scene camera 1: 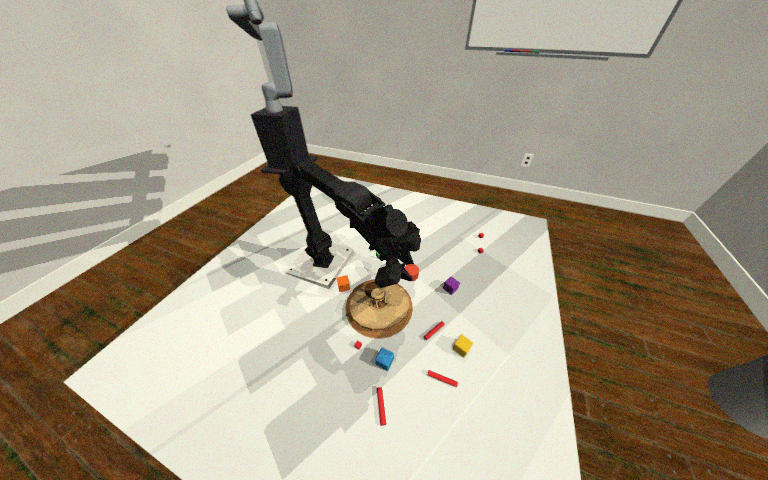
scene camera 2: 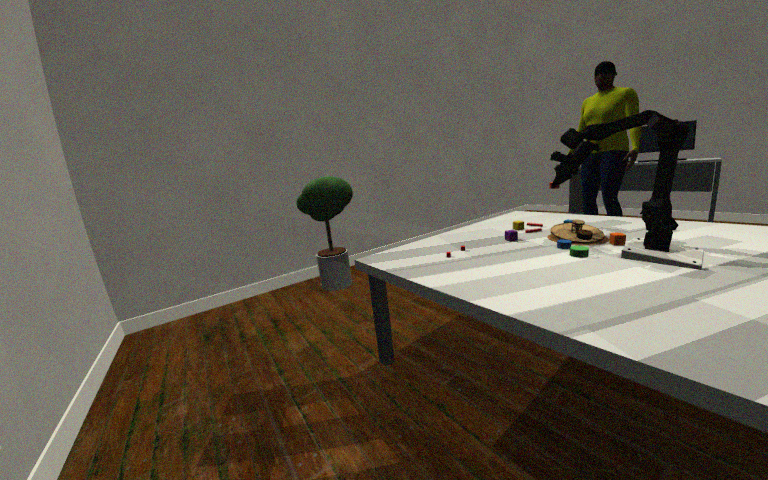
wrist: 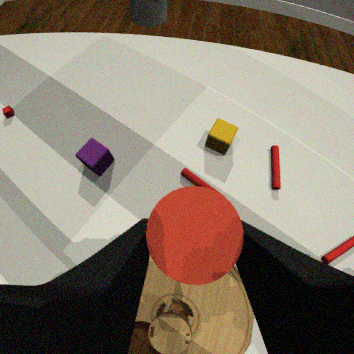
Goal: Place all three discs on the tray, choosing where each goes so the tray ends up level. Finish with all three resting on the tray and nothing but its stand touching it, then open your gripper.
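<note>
My gripper [scene camera 1: 410, 273] [scene camera 2: 553, 184] [wrist: 190, 226] is shut on the red disc [scene camera 1: 413, 272] [scene camera 2: 552, 185] [wrist: 195, 242] and holds it high above the table, near the tray's side. The round wooden tray [scene camera 1: 390, 319] [scene camera 2: 594, 230] [wrist: 225, 305] has a raised centre piece, and a dark brown round piece [scene camera 2: 584, 234] sits on it, partly hidden in the wrist view. I cannot tell whether the tray is level. The green disc [scene camera 2: 578, 251] and the blue disc [scene camera 2: 564, 243] lie on the table beside the tray. The arm mostly hides them in scene camera 1.
An orange cube [scene camera 1: 343, 283] [scene camera 2: 617, 238] stands between tray and arm base. A blue cube [scene camera 1: 384, 358], a purple cube [scene camera 1: 451, 285] [wrist: 95, 156], a yellow cube [scene camera 1: 462, 345] [wrist: 221, 136], three red sticks and tiny red cubes lie around the tray.
</note>
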